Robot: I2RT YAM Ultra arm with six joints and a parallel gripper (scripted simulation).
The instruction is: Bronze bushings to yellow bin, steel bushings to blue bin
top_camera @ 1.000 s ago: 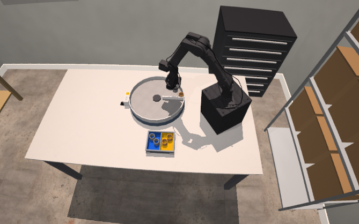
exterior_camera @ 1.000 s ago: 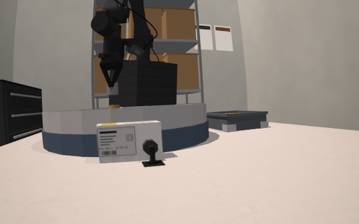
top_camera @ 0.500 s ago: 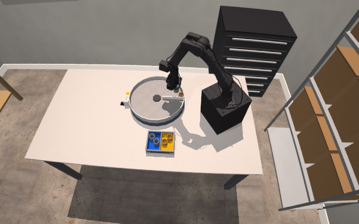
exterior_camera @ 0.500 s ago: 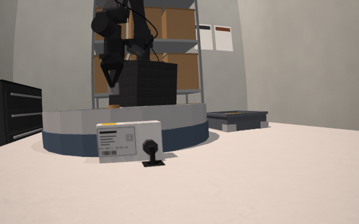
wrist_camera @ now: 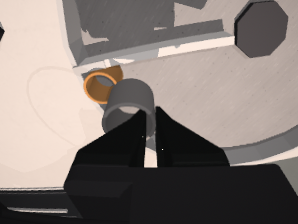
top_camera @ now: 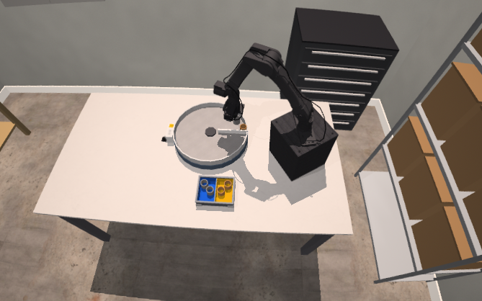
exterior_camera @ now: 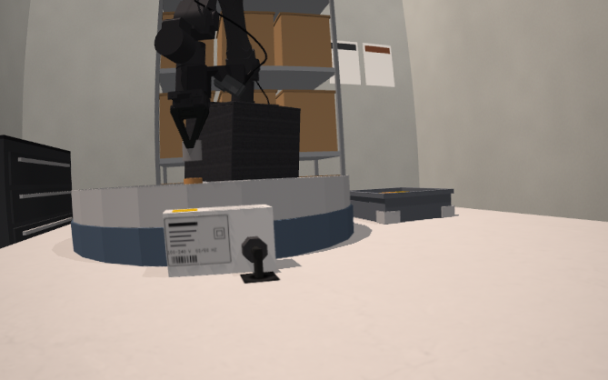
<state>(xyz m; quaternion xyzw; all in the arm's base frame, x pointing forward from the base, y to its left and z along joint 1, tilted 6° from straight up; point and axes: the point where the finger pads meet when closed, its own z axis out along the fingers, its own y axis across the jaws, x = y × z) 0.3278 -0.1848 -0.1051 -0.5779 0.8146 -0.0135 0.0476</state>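
My hand is 36 cm to the right of the blue bin, 16 cm short of it and 14 cm above it. From my hand the other things lie so: yellow bin (37 cm to the left, 14 cm below, 8 cm ahead); round grey turntable (13 cm ahead, 10 cm below, 1 cm to the left).
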